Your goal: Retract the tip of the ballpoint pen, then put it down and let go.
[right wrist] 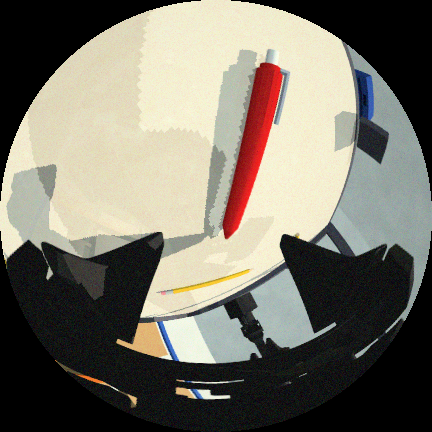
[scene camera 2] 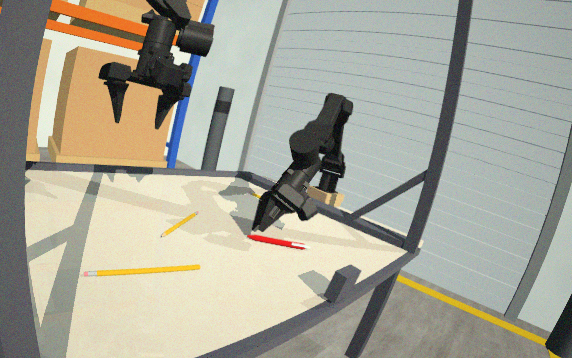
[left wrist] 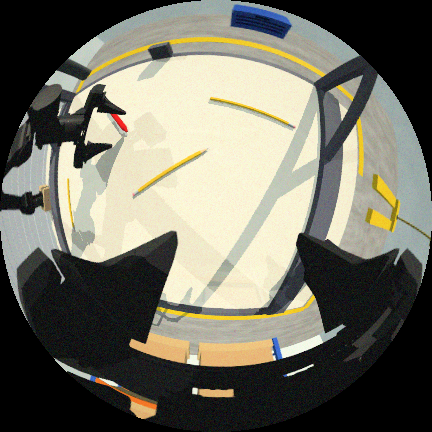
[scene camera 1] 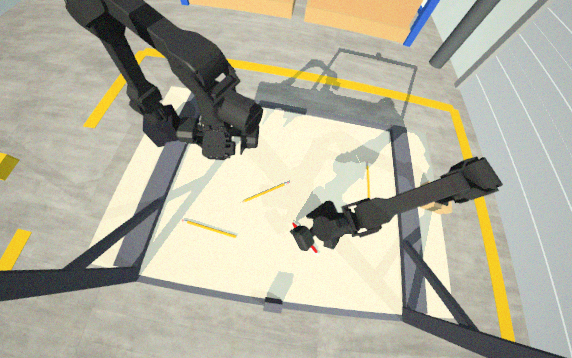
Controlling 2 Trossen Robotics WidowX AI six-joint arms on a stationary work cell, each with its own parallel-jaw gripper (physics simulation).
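Places are measured from the left arm's base along level axes (x ahead, y left, z up), in millimetres.
Where they show: left gripper, between the fingertips: [right wrist: 260, 344] [scene camera 2: 137, 126] [left wrist: 240, 238]; right gripper, between the fingertips: [right wrist: 224, 240] [scene camera 2: 256, 230] [left wrist: 117, 129] [scene camera 1: 298, 224]; left arm's base, origin of its link: [scene camera 1: 157, 116]; right arm's base, origin of its link: [scene camera 2: 326, 190] [left wrist: 41, 198].
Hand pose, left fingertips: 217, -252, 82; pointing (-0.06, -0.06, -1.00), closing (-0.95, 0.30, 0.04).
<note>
Things, the pixels of their top centre, and the offset from my left fingertips, as dx, dy, dz. Level surfaces: height alone.
- red ballpoint pen, centre of its top: [right wrist: 259, 169] [scene camera 2: 280, 239] [left wrist: 113, 115] [scene camera 1: 305, 238] +184, -272, -174
- pale table top, height of its surface: dz -189
- dark block, centre of its top: [scene camera 2: 348, 269] [right wrist: 385, 149] [left wrist: 157, 44] [scene camera 1: 273, 307] +32, -423, -132
The red ballpoint pen [scene camera 1: 313, 248] [scene camera 2: 275, 242] [left wrist: 119, 121] [right wrist: 252, 150] is level, on or very close above the pale table top [scene camera 1: 210, 265] [scene camera 2: 225, 310]; its shadow runs beside it. In the right wrist view its white button sticks out at the far end, and no tip shows past the narrow red end. My right gripper [scene camera 1: 306, 223] [scene camera 2: 258, 229] [left wrist: 117, 129] [right wrist: 224, 240] is open, its fingertips near the narrow end and not gripping the pen. My left gripper [scene camera 2: 138, 125] [left wrist: 240, 238] is open and empty, high above the table.
Three yellow pencils lie on the table: one near the middle [scene camera 1: 266, 191] [scene camera 2: 180, 224] [left wrist: 170, 172], one at the left in scene camera 1 [scene camera 1: 210, 228] [scene camera 2: 145, 270], one beyond the right arm [scene camera 1: 368, 180] [left wrist: 70, 202]. A dark block [scene camera 1: 273, 304] [scene camera 2: 343, 283] stands at the table's edge.
</note>
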